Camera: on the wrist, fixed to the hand. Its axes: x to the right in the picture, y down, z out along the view.
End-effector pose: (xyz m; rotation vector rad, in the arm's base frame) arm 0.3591 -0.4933 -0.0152 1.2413 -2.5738 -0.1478
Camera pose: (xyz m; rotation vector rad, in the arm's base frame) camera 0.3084 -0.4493 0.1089 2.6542 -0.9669 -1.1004
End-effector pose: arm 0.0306 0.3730 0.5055 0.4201 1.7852 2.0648
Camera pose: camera -0.0443 0.2796 0.5801 -0.6517 0.8030 1.0753
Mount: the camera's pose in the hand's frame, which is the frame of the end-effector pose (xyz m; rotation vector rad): 0.0211 0.0918 -0.1050 -0.4660 -0.2386 -1.5450
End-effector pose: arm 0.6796 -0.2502 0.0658 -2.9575 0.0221 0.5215
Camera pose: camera 0.7315 -0.3554 0.1441 2.0704 2.1979 -0.5441
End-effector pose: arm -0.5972 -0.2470 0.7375 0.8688 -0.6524 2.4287
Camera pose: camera -0.7114 -0.2521 0.6549 0.9097 -0.3291 0.7681
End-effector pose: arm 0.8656 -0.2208 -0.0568 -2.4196 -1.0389 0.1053
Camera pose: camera 0.9683 -0.3033 -0.0063 1.2168 2.8083 0.4043
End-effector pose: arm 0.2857 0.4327 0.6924 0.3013 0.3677 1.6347
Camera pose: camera 0.1576 0.4403 0.6338 -0.1622 -0.0346 0.1203
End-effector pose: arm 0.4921 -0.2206 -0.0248 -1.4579 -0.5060 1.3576
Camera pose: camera 0.5627 -0.2784 -0.1324 -0.7389 -1.7092 0.1208
